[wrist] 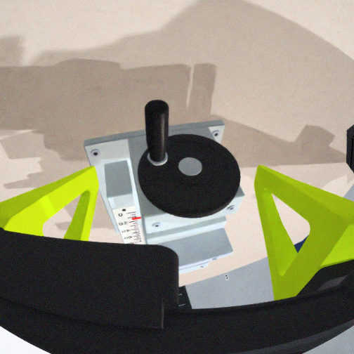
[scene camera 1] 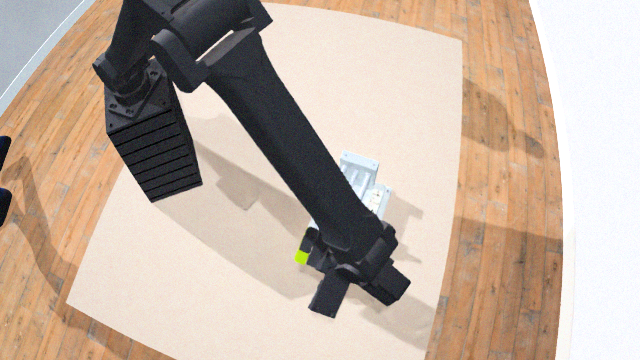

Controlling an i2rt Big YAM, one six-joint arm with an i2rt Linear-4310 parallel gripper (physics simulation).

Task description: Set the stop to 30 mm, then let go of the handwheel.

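Places are measured from the arm's base along level axes (x ahead, y left, z up), in metres.
Pixels of known places: arm's base, origin of its link: [scene camera 1: 135,93].
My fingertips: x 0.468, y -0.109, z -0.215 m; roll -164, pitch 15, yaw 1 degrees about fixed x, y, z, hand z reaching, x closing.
For each thing: its top centre in the pictures, then the offset to it from my fingertips. "*": a spot on its surface instead. Level surfaces: height alone.
- pale grey stop device, a spot on its surface: [scene camera 1: 359,161] * 0.011 m back, 0.232 m left, 0.003 m down
- white scale, a spot on its surface: [scene camera 1: 375,198] * 0.045 m ahead, 0.181 m left, 0.048 m down
- beige mat, height of its surface: 0.104 m down
The pale grey stop device [scene camera 1: 359,161] [wrist: 200,245] stands on the mat, partly hidden by my arm in the scene view. Its black handwheel [wrist: 215,175] has an upright black crank handle [wrist: 157,130] at its left in the wrist view. The white scale [scene camera 1: 375,198] [wrist: 125,225] carries a red mark [wrist: 136,218], near the 0 and 20 labels; the exact value is too small to read. My gripper [wrist: 175,174] is open and empty, its lime fingers apart on either side of the handwheel. In the scene view one lime finger [scene camera 1: 301,256] shows; the handwheel is hidden.
A beige mat [scene camera 1: 200,300] lies on the wooden floor [scene camera 1: 510,200]. The black ribbed arm base [scene camera 1: 160,160] stands at the left, and my arm [scene camera 1: 285,140] reaches across the mat over the device. A white wall [scene camera 1: 600,150] stands at the right.
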